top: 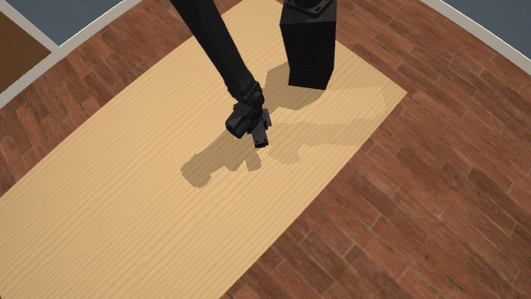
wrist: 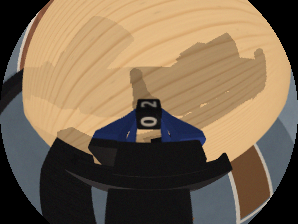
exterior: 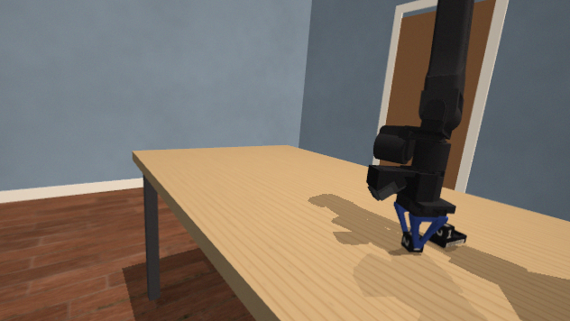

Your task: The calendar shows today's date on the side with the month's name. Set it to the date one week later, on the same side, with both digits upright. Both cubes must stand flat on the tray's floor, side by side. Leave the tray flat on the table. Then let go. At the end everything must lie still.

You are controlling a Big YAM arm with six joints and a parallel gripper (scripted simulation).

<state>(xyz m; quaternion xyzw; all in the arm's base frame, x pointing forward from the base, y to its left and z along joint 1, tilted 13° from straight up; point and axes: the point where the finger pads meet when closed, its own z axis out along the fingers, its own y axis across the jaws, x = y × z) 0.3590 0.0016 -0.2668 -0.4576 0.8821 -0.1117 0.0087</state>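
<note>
My hand is right at the black date cube. From my hand the other things lie so: black tray: 100 mm to the right, 30 mm behind, 10 mm below; black cube: 90 mm to the right, 30 mm behind, 10 mm above.
</note>
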